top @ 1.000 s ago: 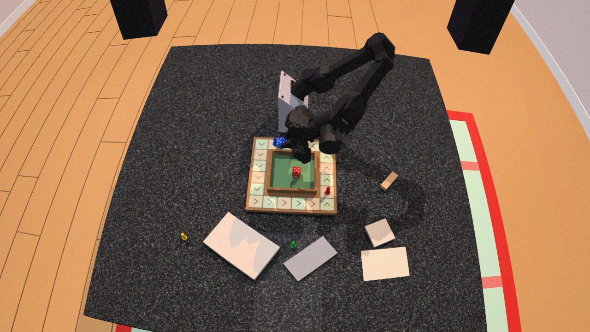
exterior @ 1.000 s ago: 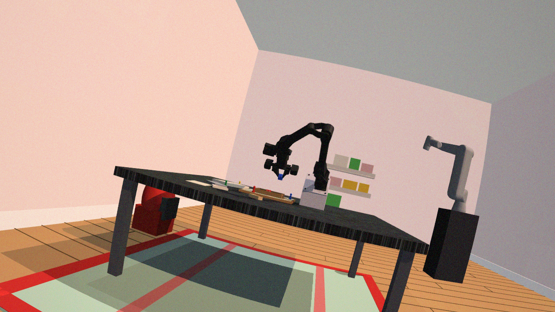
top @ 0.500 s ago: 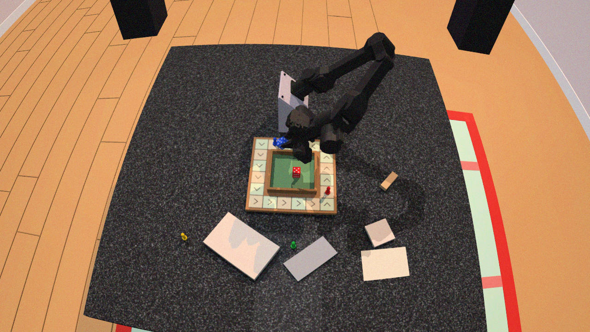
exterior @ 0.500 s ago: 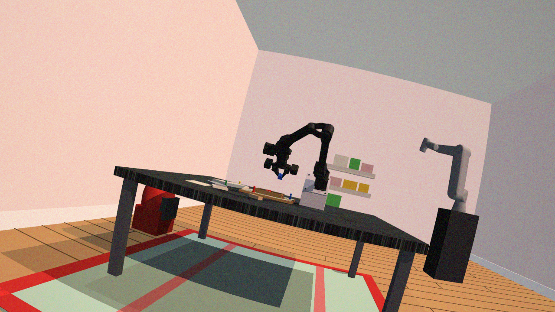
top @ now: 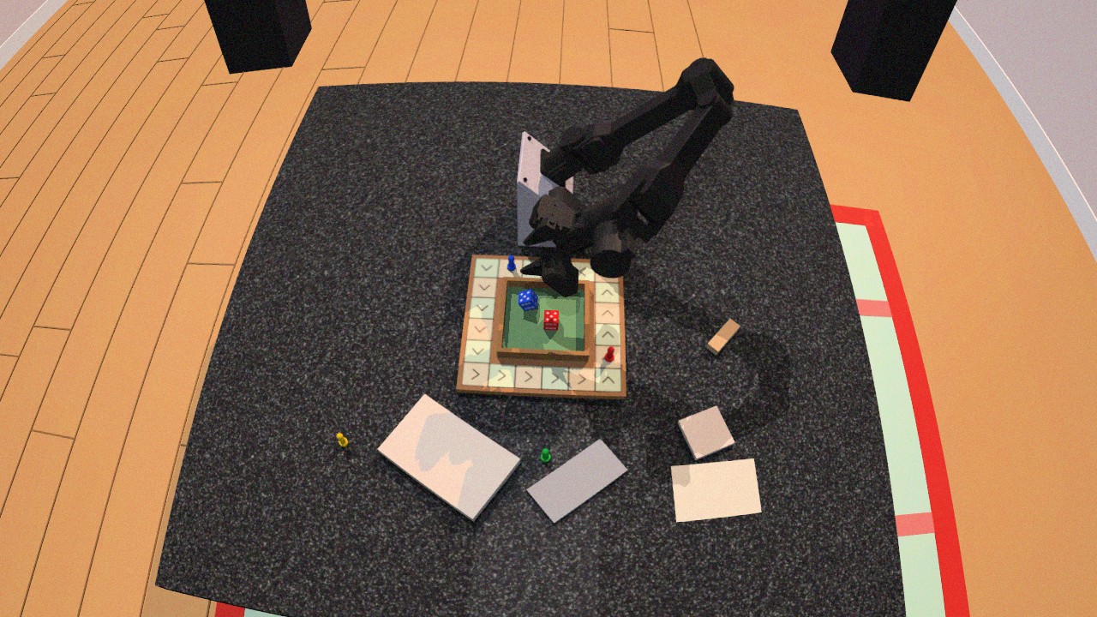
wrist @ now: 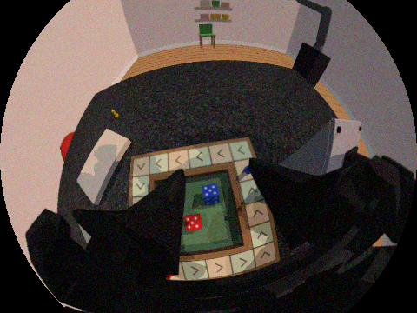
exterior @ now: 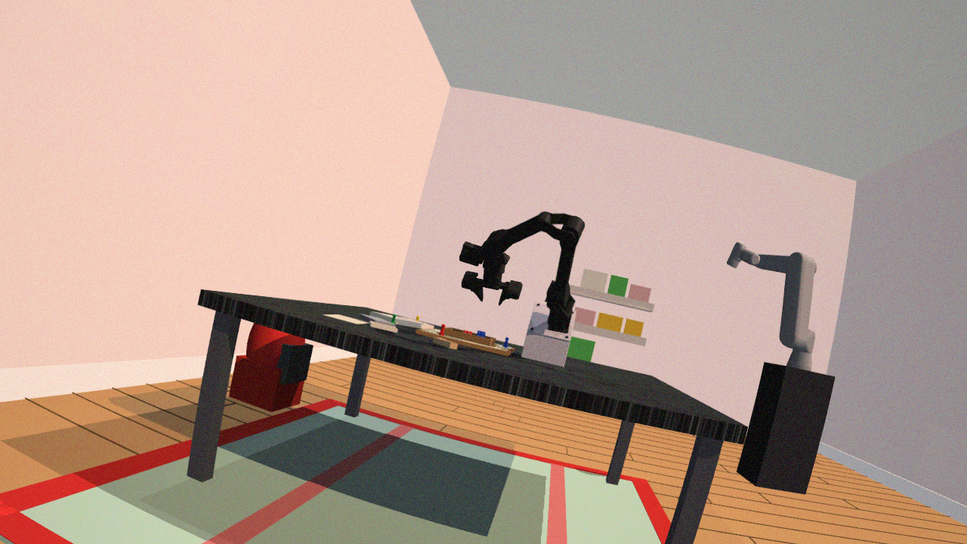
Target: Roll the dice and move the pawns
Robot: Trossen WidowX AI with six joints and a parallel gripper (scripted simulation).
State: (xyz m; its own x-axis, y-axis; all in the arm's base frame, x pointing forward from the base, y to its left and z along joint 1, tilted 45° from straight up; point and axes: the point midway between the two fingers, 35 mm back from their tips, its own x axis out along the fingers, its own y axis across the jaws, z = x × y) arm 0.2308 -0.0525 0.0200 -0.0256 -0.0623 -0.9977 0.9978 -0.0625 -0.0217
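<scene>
Now: the red pawn 150 mm to the left of my gripper tip, 120 mm below it and 110 mm ahead of it. The rest, counted from my gripper tip: small wooden block: 370 mm to the left, 140 mm below, 70 mm ahead; blue pawn: 120 mm below, 80 mm behind, 20 mm to the right; green pawn: 290 mm ahead, 130 mm below, 40 mm to the left.
</scene>
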